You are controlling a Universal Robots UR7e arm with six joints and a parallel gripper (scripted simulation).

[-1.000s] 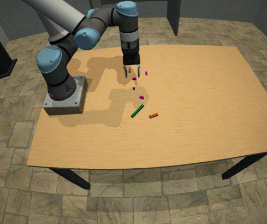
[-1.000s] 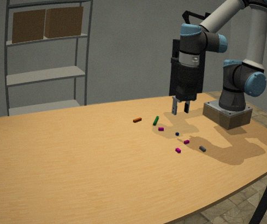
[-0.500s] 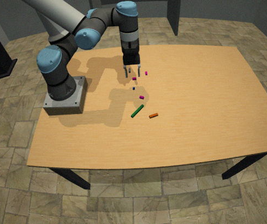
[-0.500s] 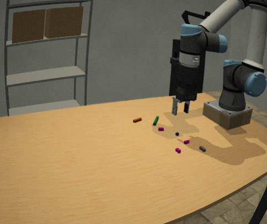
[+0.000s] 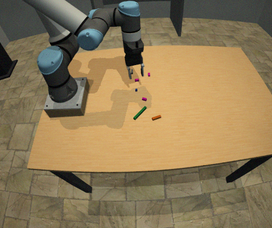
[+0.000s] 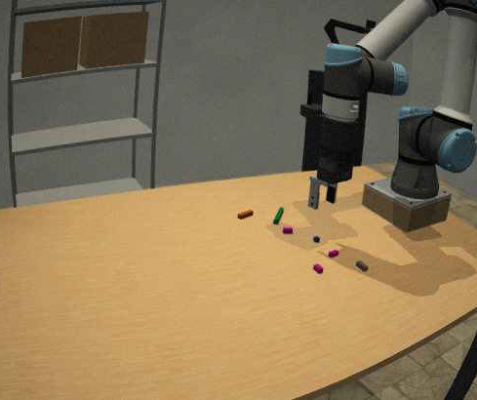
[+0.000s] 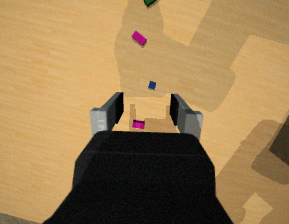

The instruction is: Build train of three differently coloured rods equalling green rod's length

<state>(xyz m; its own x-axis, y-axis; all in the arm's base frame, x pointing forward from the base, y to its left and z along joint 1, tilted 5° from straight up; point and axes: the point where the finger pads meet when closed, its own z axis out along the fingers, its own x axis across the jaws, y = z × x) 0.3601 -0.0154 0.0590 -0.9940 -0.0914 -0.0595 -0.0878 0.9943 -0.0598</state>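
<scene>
Now: hand 1 cm past the grey rod, 14 cm to the right of it and 10 cm above it. Round my hand: blue rod (1 cm behind, 1 cm to the right, 10 cm below); then orange rod (5 cm ahead, 19 cm to the right, 10 cm below); then green rod (1 cm behind, 15 cm to the right, 10 cm below).
</scene>
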